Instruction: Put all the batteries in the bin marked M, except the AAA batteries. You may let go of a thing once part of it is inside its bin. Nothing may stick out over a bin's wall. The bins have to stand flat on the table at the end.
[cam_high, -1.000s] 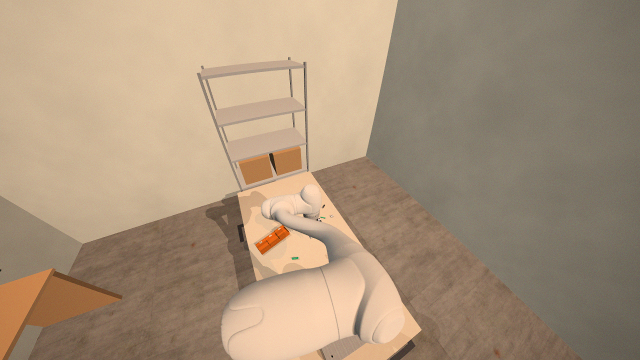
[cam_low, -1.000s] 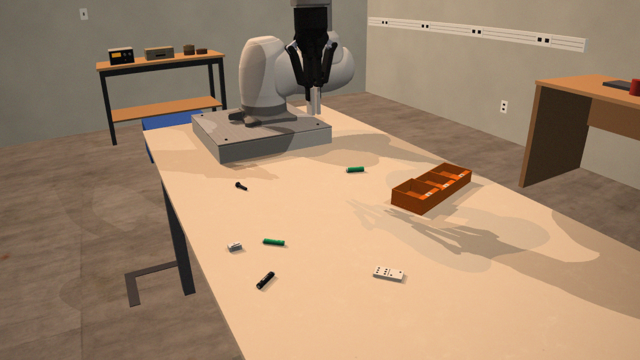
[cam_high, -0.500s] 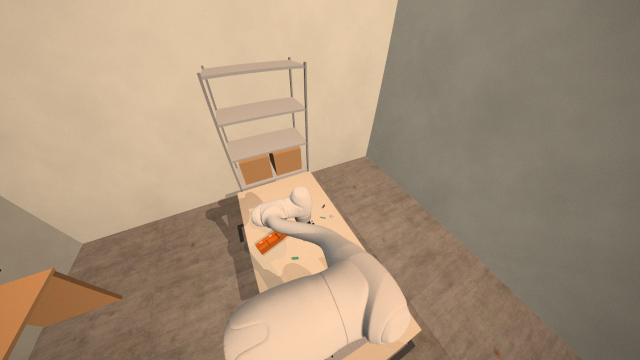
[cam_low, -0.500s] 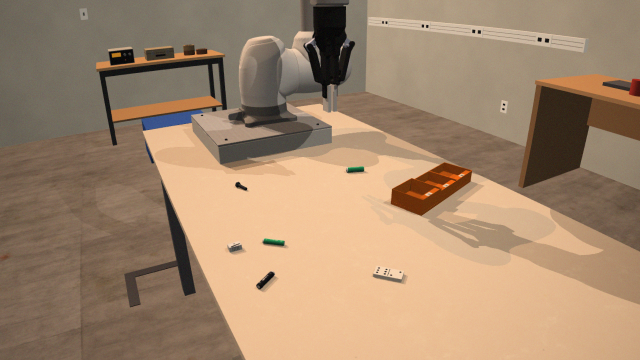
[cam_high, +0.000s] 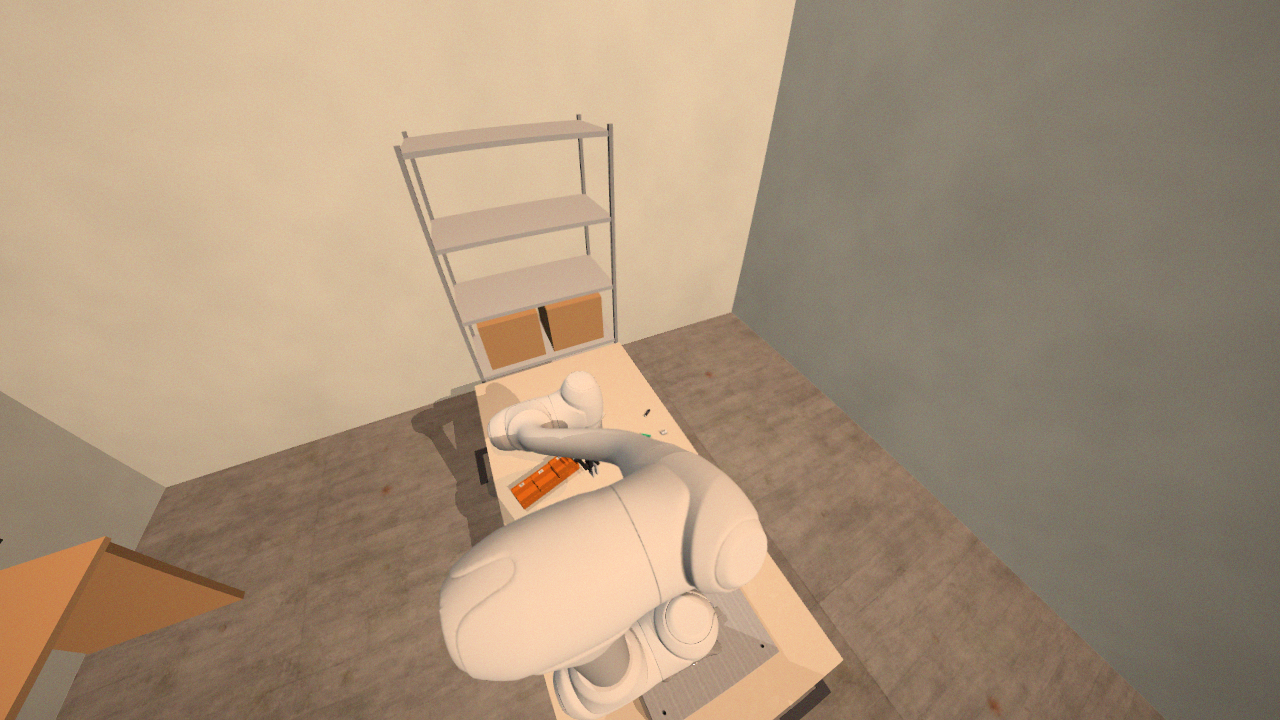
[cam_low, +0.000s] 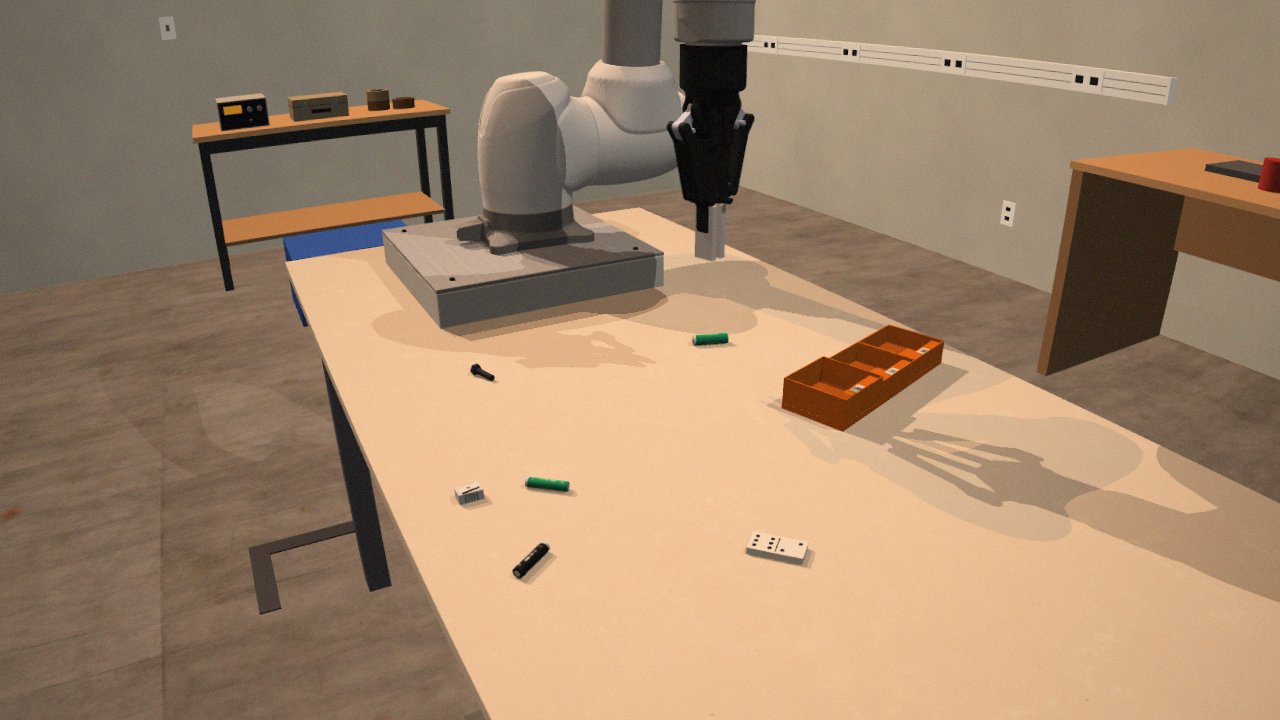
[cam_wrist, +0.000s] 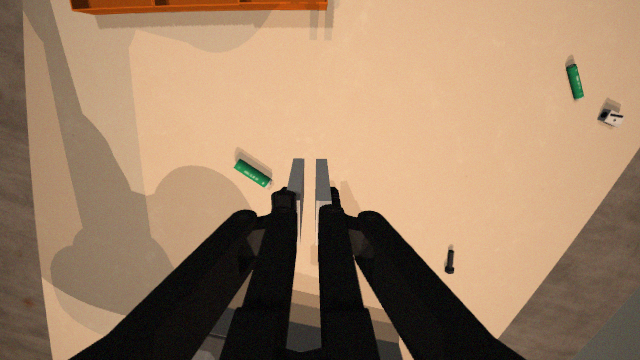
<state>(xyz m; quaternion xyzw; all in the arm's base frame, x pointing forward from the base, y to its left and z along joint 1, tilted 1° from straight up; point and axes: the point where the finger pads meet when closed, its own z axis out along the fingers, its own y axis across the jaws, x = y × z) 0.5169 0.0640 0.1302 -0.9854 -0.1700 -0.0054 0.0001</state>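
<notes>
The orange three-compartment tray lies 17 cm below my hand, 16 cm to the left of it and 12 cm ahead of it. From my hand the other things lie so: small black bolt 26 cm to the right, 18 cm below, 12 cm behind; white domino 35 cm ahead, 18 cm below, 13 cm to the right; green battery 18 cm below, 8 cm behind, 5 cm to the left.
</notes>
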